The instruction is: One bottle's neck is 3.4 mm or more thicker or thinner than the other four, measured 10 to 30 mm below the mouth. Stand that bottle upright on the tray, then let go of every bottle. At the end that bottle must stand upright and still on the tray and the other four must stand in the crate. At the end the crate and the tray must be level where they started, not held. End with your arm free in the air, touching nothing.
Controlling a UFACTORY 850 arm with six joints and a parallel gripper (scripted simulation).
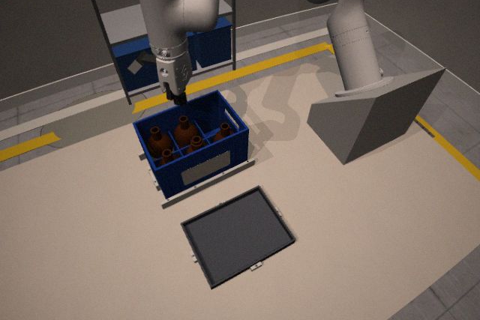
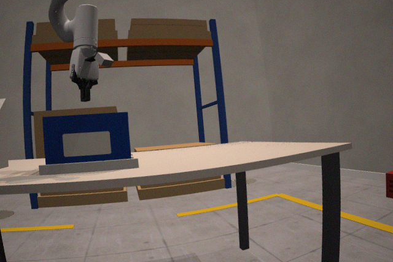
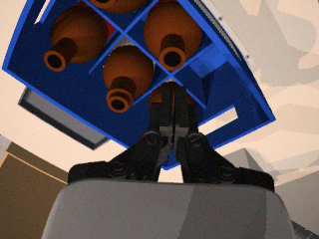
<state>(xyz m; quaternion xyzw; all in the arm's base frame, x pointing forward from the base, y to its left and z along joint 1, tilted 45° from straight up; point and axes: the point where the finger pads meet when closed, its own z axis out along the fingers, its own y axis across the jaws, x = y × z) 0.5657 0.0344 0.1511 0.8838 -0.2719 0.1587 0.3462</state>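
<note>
Now: hand 1 cm past the crate, 4 cm to the right of it and 16 cm above it. The rest, counted from my hand: brown bottle: 1 cm behind, 9 cm to the left, 16 cm below; dark grey tray: 4 cm behind, 32 cm to the left, 23 cm below.
</note>
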